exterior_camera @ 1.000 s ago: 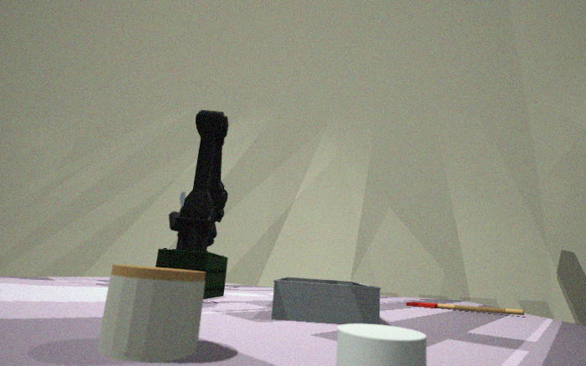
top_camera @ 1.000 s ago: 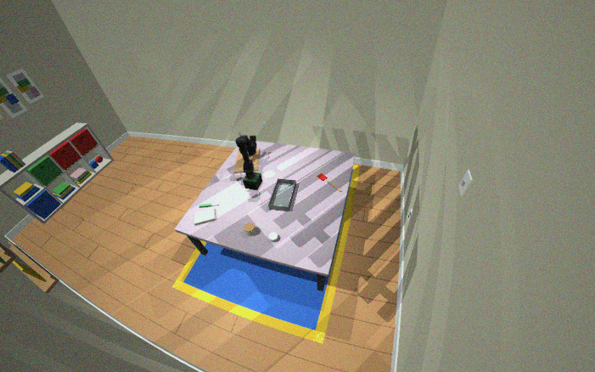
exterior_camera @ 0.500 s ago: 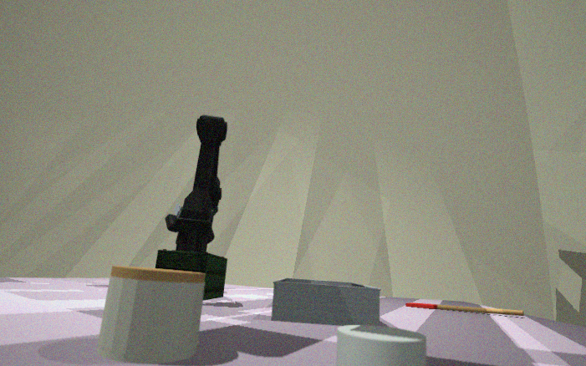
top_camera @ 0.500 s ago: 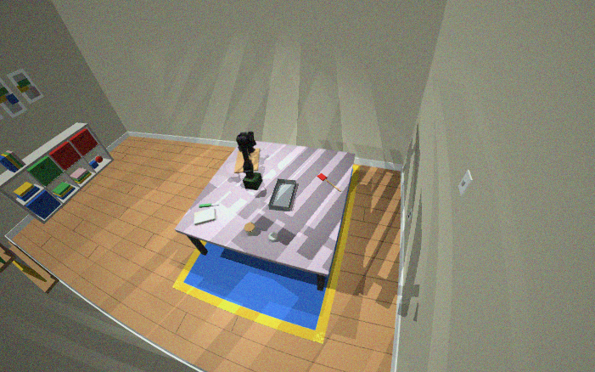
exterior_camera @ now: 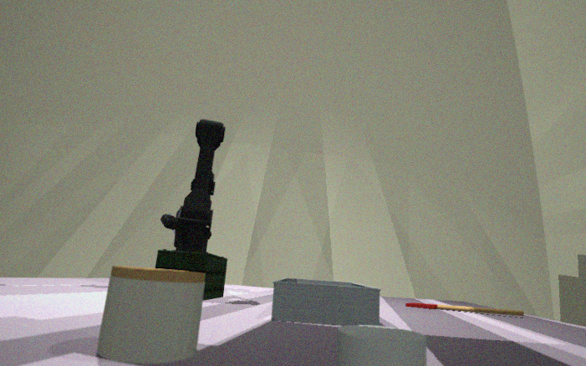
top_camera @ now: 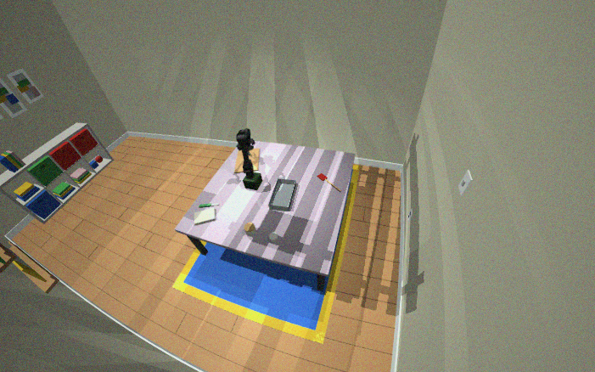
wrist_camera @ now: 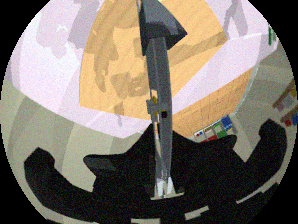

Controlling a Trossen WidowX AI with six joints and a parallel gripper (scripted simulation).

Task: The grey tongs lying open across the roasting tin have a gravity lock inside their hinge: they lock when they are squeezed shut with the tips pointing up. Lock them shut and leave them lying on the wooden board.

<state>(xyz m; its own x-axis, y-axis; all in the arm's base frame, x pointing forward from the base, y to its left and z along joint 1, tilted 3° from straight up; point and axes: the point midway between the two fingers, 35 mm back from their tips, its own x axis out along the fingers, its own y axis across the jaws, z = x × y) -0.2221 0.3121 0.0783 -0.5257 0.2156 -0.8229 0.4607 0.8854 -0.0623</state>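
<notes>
Now: gripper tip 120 mm above the wooden board, 30 mm to the left of it and 20 mm short of it. Also, from my gripper tip: white pad 790 mm to the right, 120 mm below, 20 mm ahead; then grey roasting tin 570 mm ahead, 380 mm to the right, 100 mm below; then red-headed spatula 890 mm ahead, 120 mm below, 100 mm to the right.
</notes>
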